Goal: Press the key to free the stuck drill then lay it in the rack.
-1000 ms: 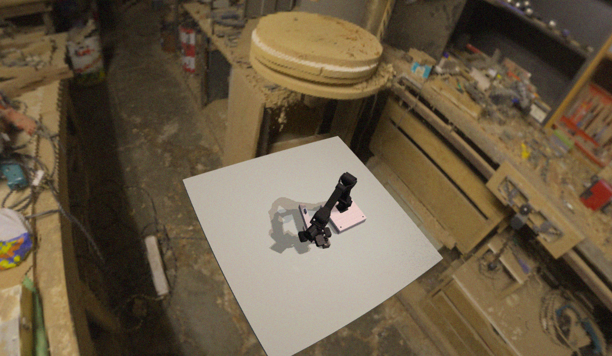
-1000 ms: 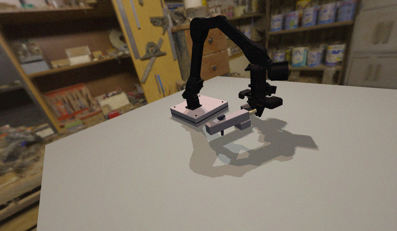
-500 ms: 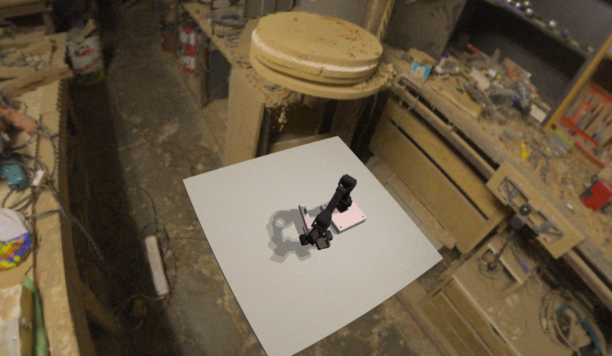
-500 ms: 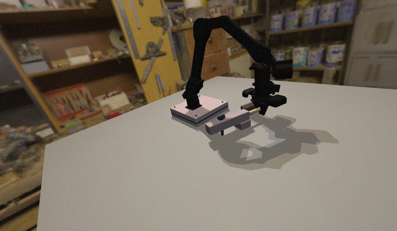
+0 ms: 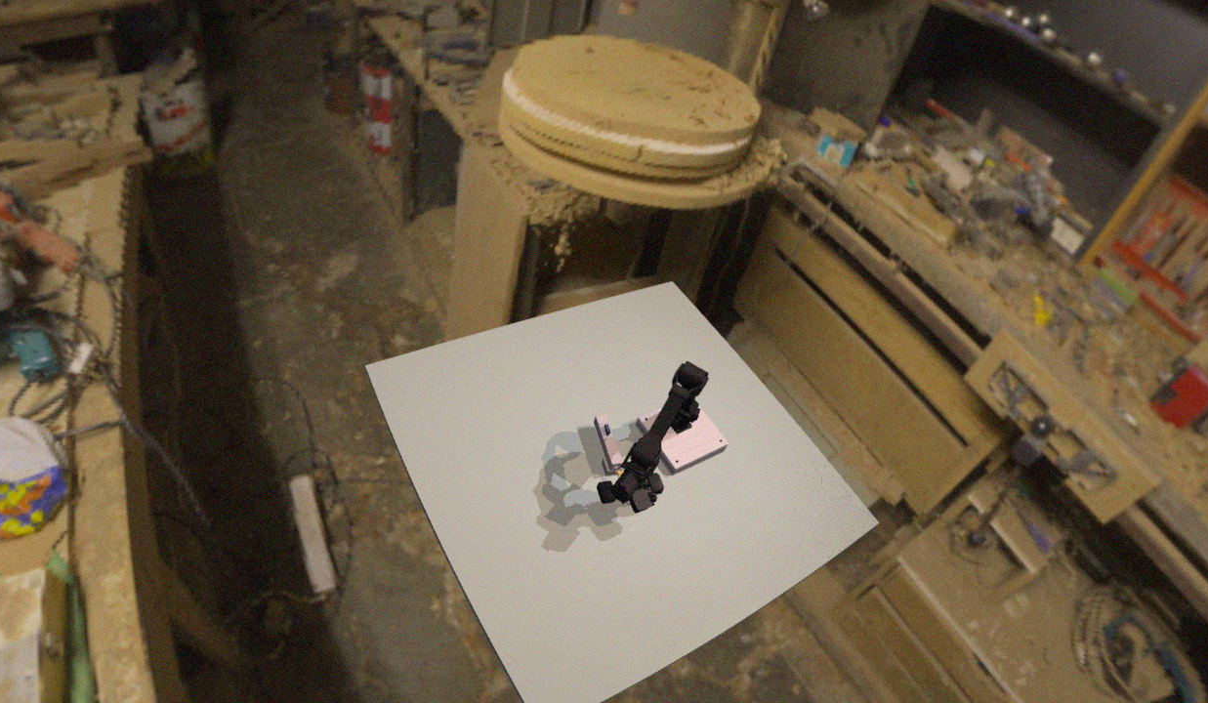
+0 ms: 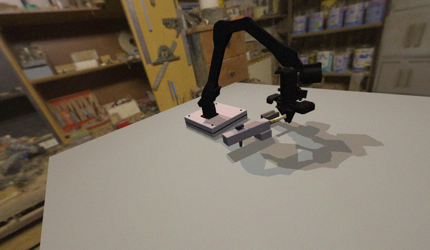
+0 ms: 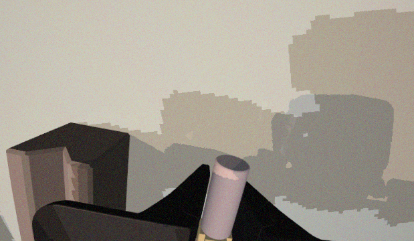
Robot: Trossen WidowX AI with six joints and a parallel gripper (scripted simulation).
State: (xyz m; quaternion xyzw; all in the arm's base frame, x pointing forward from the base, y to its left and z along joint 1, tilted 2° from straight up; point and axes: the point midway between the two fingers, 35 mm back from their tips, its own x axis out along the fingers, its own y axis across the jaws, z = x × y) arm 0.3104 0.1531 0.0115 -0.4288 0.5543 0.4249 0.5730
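Right now the drill is 10 mm behind my gripper tip, 40 mm to the right of it and 30 mm above it. From my gripper tip the other things lie so: housing block: 50 mm behind, 190 mm to the right, 30 mm above; then dark rack: 80 mm behind; then dark key: 60 mm behind, 220 mm to the right, 40 mm above.
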